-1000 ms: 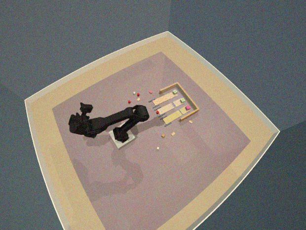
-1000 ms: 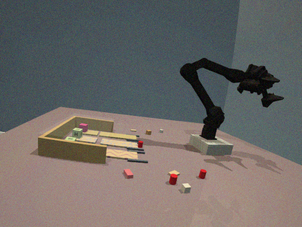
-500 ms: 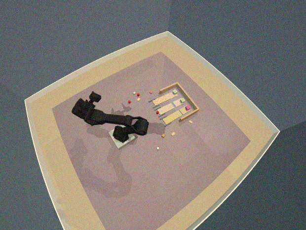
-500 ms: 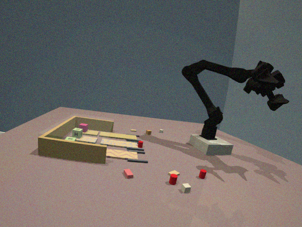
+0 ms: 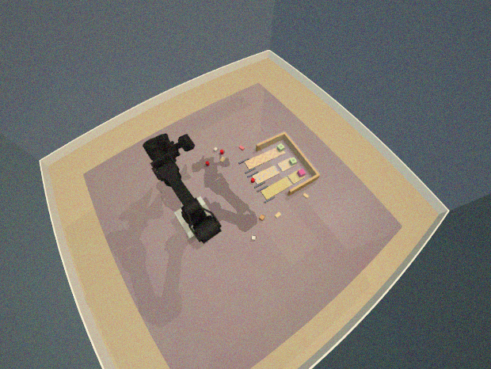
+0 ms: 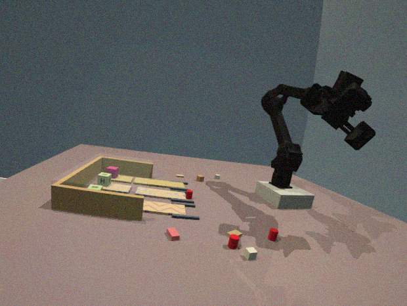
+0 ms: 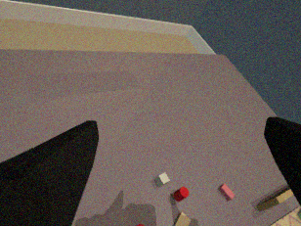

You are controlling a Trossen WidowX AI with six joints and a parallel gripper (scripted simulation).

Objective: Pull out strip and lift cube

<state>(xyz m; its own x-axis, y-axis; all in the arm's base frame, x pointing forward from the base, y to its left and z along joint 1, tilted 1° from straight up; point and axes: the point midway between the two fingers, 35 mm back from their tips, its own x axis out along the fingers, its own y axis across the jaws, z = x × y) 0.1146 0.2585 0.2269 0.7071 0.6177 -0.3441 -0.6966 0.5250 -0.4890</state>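
Right now the pink block is 290 mm ahead of my gripper tip, 70 mm to the right of it and 260 mm below it.
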